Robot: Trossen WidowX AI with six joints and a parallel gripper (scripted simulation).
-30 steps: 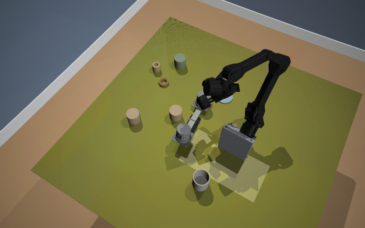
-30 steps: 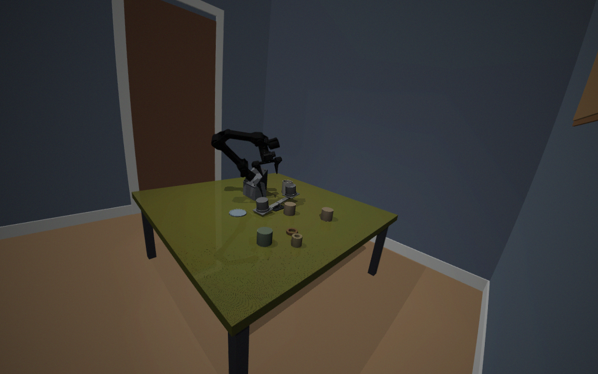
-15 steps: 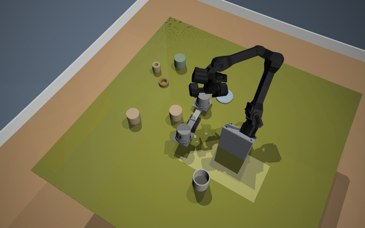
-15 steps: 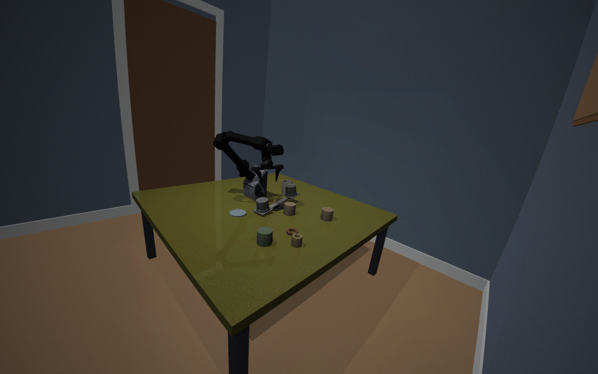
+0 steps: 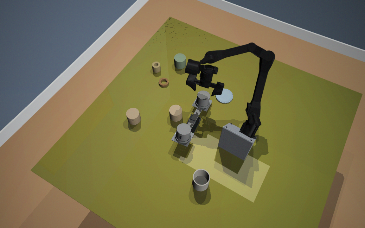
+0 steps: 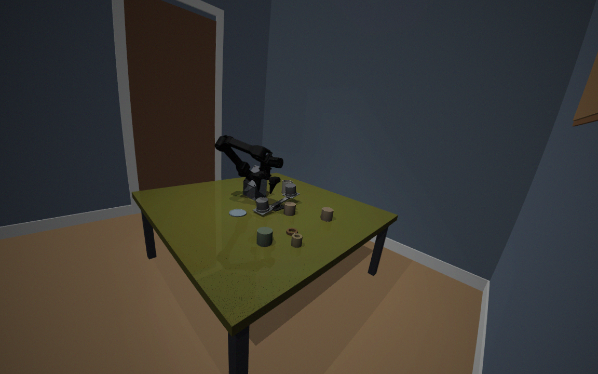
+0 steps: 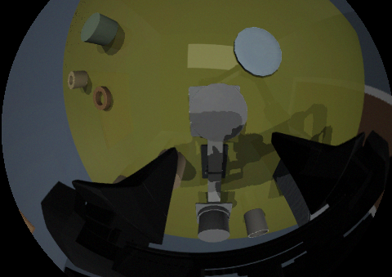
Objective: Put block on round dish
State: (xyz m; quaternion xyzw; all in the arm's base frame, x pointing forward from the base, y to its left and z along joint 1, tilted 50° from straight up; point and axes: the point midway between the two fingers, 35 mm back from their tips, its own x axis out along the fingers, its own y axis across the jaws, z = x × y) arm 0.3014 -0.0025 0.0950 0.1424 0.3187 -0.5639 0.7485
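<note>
My gripper tip is 10 mm to the left of the grey block and 90 mm above it. The rest, counted from my gripper tip: small balance 20 mm behind, 120 mm to the left, 110 mm below; green cylinder 280 mm ahead, 150 mm to the right, 100 mm below; pale blue round dish 60 mm behind, 140 mm to the right, 130 mm below.
</note>
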